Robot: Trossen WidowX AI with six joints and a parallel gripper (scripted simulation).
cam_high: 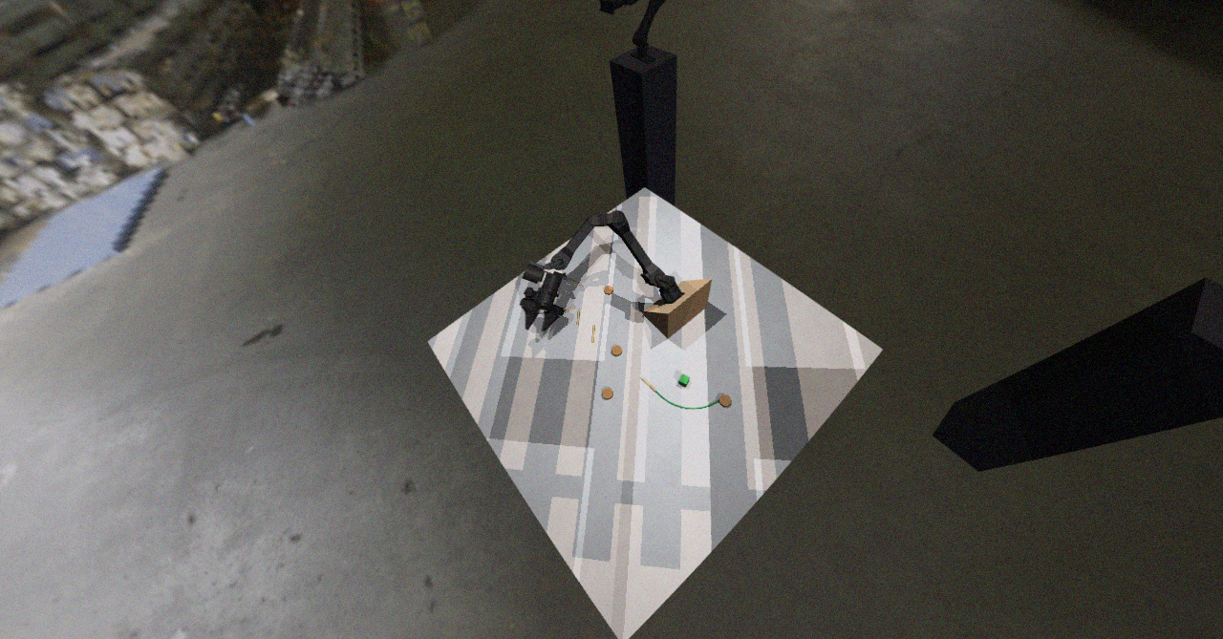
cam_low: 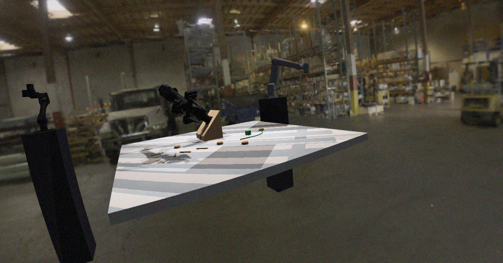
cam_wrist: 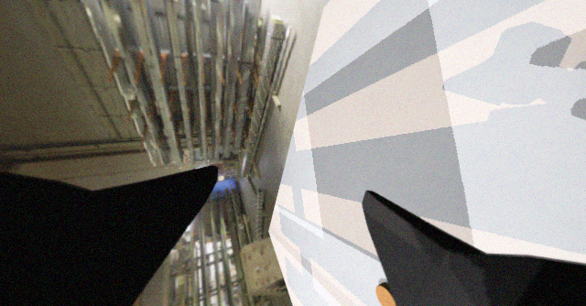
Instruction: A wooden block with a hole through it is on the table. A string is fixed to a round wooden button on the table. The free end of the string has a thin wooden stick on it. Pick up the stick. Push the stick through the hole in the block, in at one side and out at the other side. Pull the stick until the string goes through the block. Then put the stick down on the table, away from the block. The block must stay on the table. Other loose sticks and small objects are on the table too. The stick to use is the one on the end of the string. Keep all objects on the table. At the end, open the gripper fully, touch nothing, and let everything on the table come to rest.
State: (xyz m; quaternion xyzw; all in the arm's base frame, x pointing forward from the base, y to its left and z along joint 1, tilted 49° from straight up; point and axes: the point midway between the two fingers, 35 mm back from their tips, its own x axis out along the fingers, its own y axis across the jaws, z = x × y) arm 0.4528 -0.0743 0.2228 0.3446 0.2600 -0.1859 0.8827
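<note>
Now: the green cube 43 cm to the left of my gripper tip, 31 cm behind it and 21 cm below it. From my gripper tip the other things lie so: thin wooden stick: 36 cm to the left, 22 cm below, 20 cm behind; then round wooden button: 58 cm to the left, 36 cm behind, 21 cm below.
</note>
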